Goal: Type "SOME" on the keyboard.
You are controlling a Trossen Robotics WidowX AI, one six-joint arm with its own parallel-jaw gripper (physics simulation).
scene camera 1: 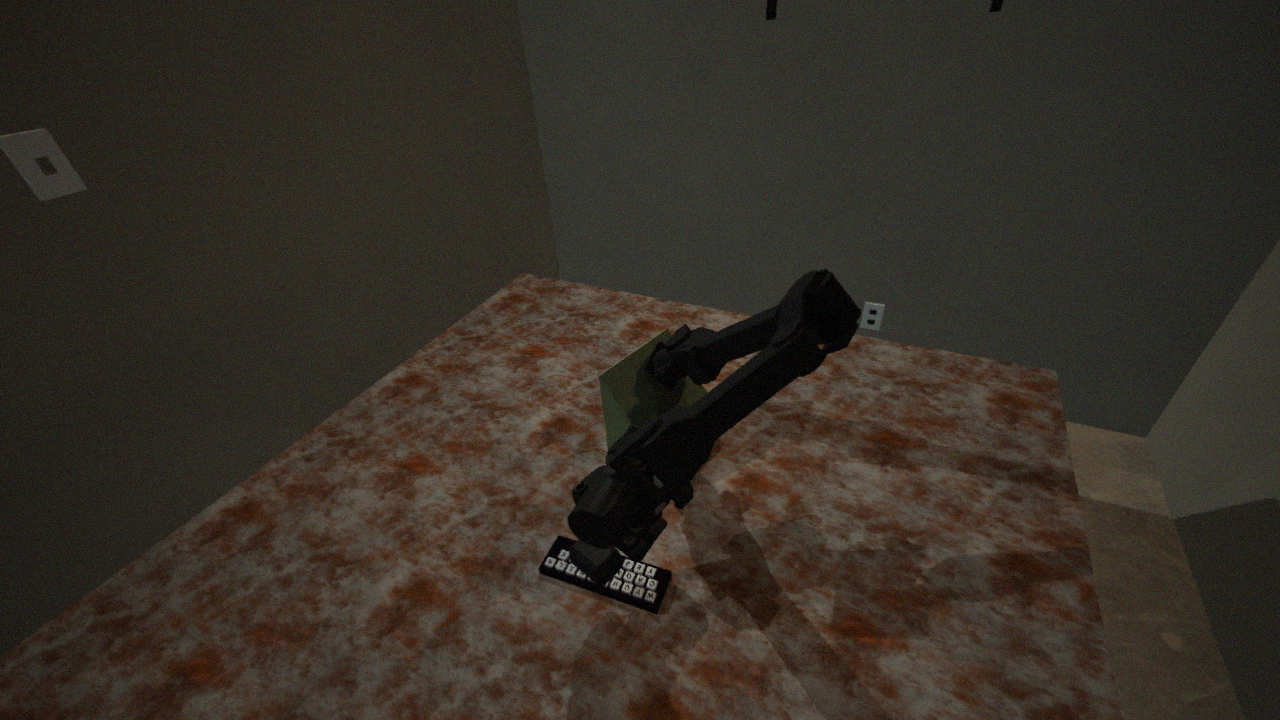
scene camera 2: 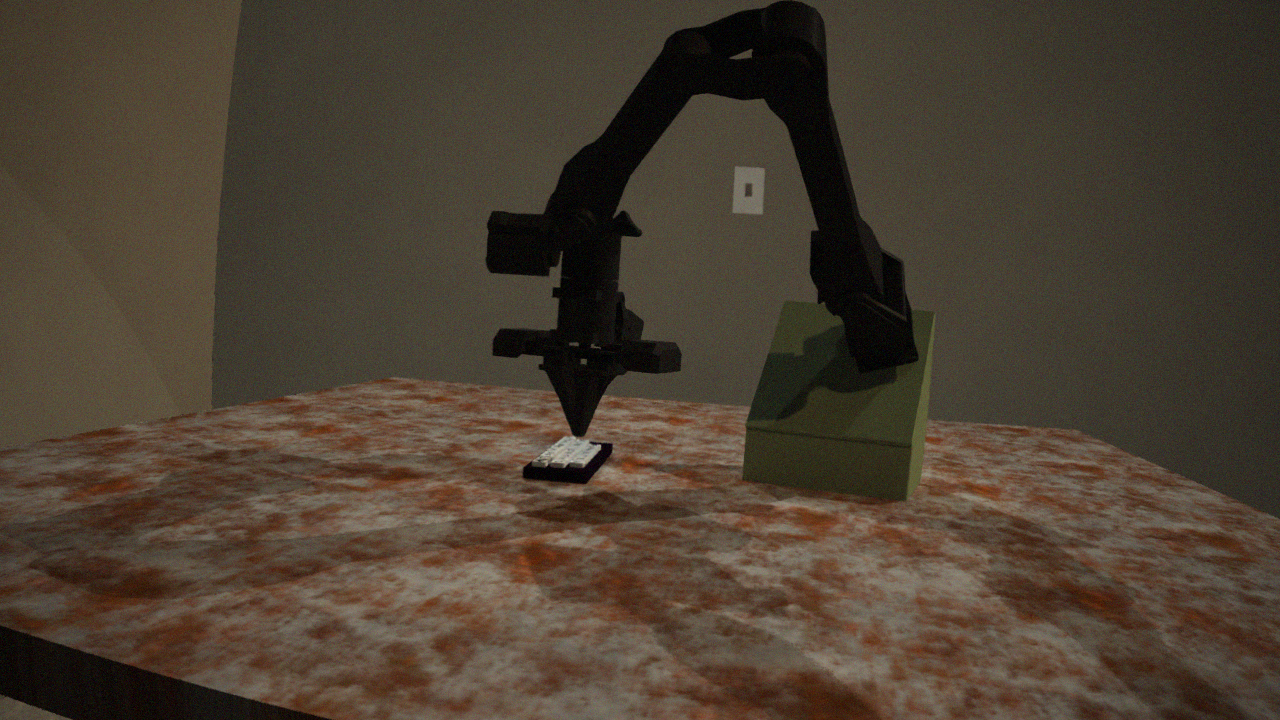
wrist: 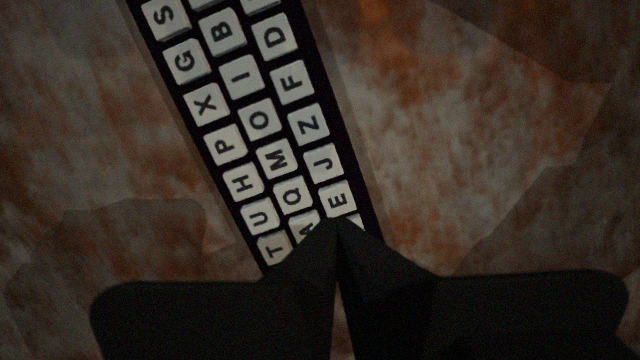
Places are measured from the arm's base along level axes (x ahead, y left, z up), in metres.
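Pixels of known places: gripper, fingertip midpoint: point(scene camera 1: 637, 559) point(scene camera 2: 578, 436) point(wrist: 334, 229); arm's base at its link origin: point(scene camera 1: 665, 366) point(scene camera 2: 882, 344).
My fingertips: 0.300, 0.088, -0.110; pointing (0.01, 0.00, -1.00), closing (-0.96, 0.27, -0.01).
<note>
Ahead of a thing's pixels: the offset from my fingertips to its top centre, as dx, dy, dz. Level surfaces: height alone.
The small black keyboard {+0.018, -0.047, -0.023} point(scene camera 1: 637, 582) point(scene camera 2: 568, 456) point(wrist: 250, 100) with white letter keys lies flat on the table. In the wrist view the S key {+0.039, -0.090, -0.023} point(wrist: 165, 19) is at the top left, the O key {+0.018, -0.043, -0.023} point(wrist: 259, 119) and M key {+0.016, -0.025, -0.023} point(wrist: 276, 158) are in the middle row, and the E key {-0.003, +0.000, -0.023} point(wrist: 338, 199) is in the right row, just beyond the fingertips. My gripper point(scene camera 1: 603, 580) point(scene camera 2: 580, 433) point(wrist: 334, 229) is shut and empty, pointing down a little above the keys. Its fingers hide most of a key beside E and part of another key in the middle row.
A green sloped block point(scene camera 1: 626, 394) point(scene camera 2: 832, 456) stands behind the keyboard, under the arm's base. The mottled red and white table {dz -0.039} point(scene camera 1: 358, 501) point(scene camera 2: 358, 573) carries both. Walls with outlet plates stand around the table.
</note>
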